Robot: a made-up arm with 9 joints. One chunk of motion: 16 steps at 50 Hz.
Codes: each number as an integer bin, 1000 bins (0 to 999) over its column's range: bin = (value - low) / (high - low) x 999, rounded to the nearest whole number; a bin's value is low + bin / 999 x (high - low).
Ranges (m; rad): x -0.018..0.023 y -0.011..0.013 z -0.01..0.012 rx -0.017..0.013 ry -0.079..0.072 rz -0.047..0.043
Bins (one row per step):
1: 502 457 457 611 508 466
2: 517 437 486 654 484 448
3: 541 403 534 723 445 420
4: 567 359 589 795 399 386
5: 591 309 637 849 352 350
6: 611 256 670 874 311 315
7: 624 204 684 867 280 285
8: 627 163 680 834 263 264
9: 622 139 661 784 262 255
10: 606 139 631 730 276 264
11: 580 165 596 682 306 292
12: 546 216 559 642 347 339
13: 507 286 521 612 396 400
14: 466 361 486 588 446 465
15: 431 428 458 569 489 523
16: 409 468 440 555 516 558
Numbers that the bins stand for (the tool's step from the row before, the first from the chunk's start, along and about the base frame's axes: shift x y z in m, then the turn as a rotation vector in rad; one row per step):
1: 0.00260 -0.00002 0.00006 0.00135 -0.00222 -0.00502
2: 0.00322 -0.00050 0.00070 0.00264 -0.00584 -0.00664
3: 0.00420 -0.00132 0.00176 0.00471 -0.01174 -0.00916
4: 0.00527 -0.00238 0.00297 0.00687 -0.01869 -0.01223
5: 0.00626 -0.00358 0.00403 0.00850 -0.02579 -0.01547
6: 0.00708 -0.00485 0.00475 0.00925 -0.03199 -0.01862
7: 0.00761 -0.00610 0.00506 0.00904 -0.03668 -0.02132
8: 0.00773 -0.00708 0.00497 0.00805 -0.03925 -0.02322
9: 0.00753 -0.00766 0.00456 0.00654 -0.03940 -0.02403
10: 0.00687 -0.00766 0.00390 0.00492 -0.03728 -0.02322
11: 0.00580 -0.00704 0.00313 0.00348 -0.03275 -0.02069
12: 0.00441 -0.00581 0.00231 0.00228 -0.02655 -0.01646
13: 0.00281 -0.00413 0.00147 0.00138 -0.01914 -0.01096
14: 0.00113 -0.00233 0.00070 0.00066 -0.01159 -0.00511
15: -0.00031 -0.00072 0.00009 0.00009 -0.00509 0.00012
16: -0.00121 0.00024 -0.00031 -0.00033 -0.00101 0.00327

